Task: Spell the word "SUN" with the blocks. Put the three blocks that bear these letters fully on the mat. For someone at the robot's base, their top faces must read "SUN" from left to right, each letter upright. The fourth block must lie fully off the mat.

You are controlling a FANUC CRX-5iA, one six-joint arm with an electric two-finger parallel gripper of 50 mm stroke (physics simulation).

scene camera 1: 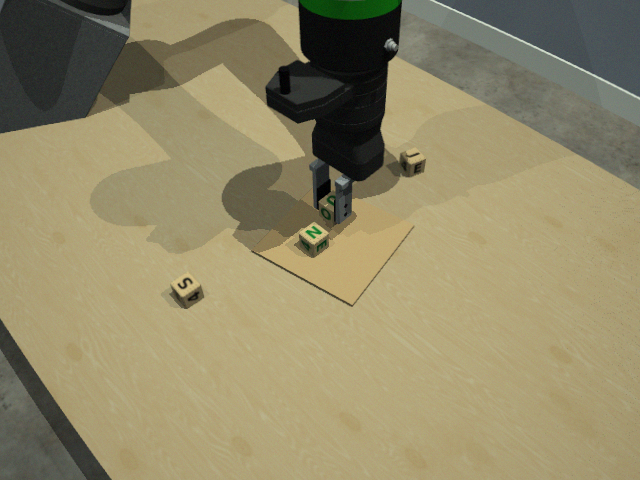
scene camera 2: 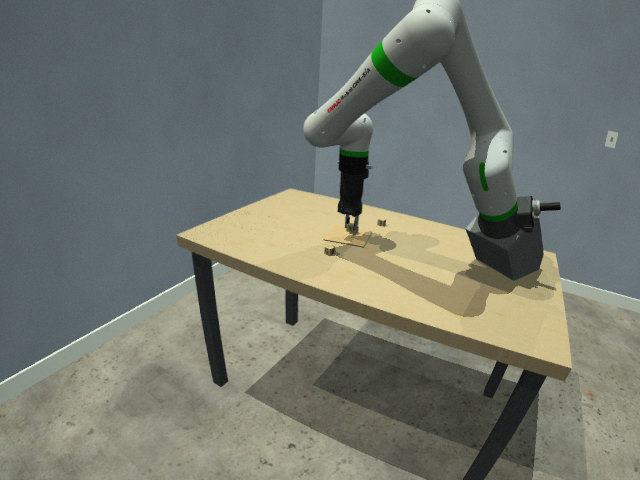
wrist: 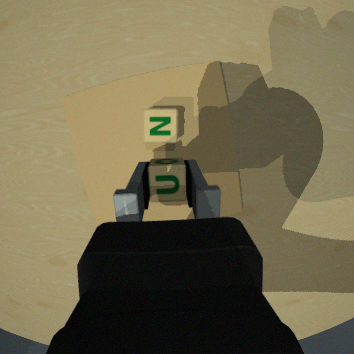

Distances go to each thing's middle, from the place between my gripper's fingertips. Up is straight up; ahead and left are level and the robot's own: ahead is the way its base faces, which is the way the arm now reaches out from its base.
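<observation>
Position of my gripper relative to the mat (scene camera 1: 359,247): 30 mm above it, 10 mm short of it and 10 mm to the left of it.
</observation>
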